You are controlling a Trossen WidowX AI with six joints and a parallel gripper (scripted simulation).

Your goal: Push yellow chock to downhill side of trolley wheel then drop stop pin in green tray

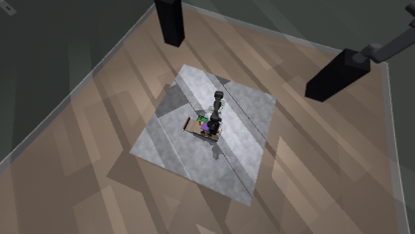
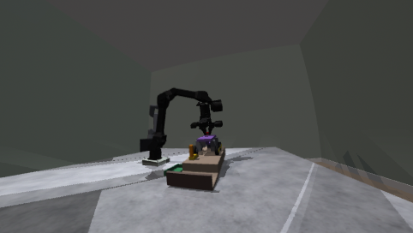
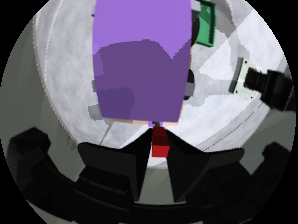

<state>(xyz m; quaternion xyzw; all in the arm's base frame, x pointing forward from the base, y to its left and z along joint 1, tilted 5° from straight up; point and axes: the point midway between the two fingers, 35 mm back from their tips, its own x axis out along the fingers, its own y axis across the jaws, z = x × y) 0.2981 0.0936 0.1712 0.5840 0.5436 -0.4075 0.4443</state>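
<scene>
Right now the yellow chock is 180 mm to the right of my gripper tip, 60 mm below it and 30 mm behind it. Also, from my gripper tip: wooden ramp (100 mm to the right, 100 mm below, 20 mm ahead); then red-headed stop pin (right at my gripper tip); then purple trolley (90 mm to the right, 30 mm below, 20 mm ahead).
</scene>
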